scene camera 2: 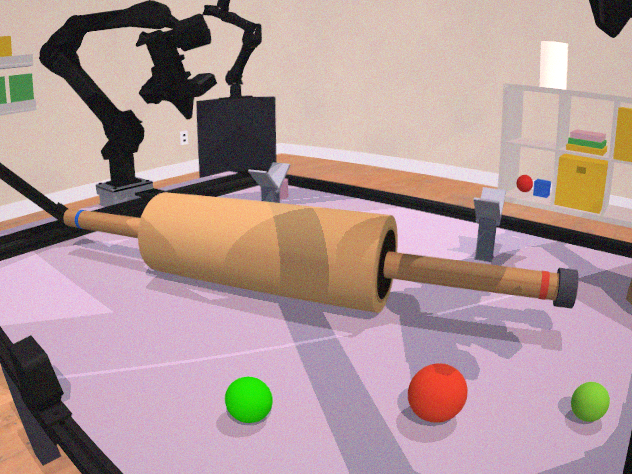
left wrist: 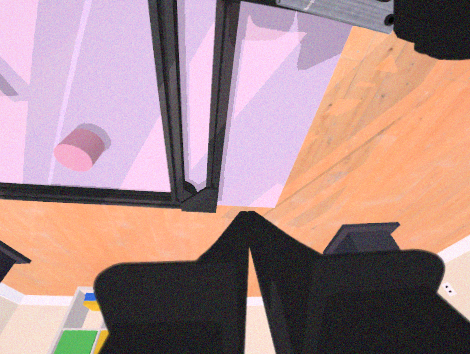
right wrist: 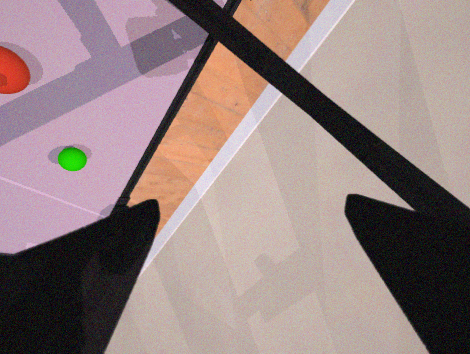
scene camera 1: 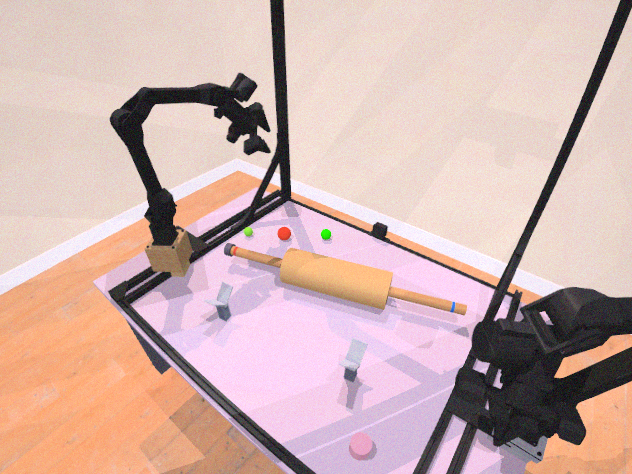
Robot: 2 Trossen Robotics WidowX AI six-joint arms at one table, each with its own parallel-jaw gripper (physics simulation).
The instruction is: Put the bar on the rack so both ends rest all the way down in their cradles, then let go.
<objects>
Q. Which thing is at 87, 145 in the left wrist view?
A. A pink cylinder.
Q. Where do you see a red ball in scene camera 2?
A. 438, 392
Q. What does my right gripper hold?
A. Nothing.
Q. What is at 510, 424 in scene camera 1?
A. My left gripper.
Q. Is my right gripper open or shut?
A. Open.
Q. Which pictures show the bar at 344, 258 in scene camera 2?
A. Scene camera 2 and scene camera 1 only.
</objects>
